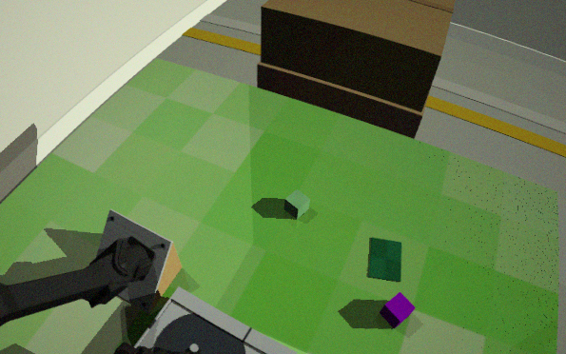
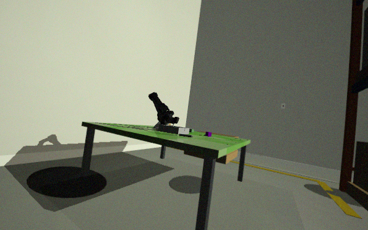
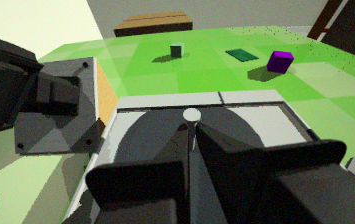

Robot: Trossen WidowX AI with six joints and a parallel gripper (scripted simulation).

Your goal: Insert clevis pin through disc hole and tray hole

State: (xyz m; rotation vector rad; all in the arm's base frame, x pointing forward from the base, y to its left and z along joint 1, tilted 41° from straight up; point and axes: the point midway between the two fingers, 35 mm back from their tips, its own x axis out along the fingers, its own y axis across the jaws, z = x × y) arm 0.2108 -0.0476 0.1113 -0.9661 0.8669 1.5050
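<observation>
The steel tray lies 4 cm below my gripper tip, 2 cm ahead of it and 1 cm to the right of it. The rest, counted from my gripper tip: steel clevis pin: 1 cm below; then dark grey disc: 3 cm below; then purple cube: 27 cm to the left, 26 cm ahead, 7 cm below.
</observation>
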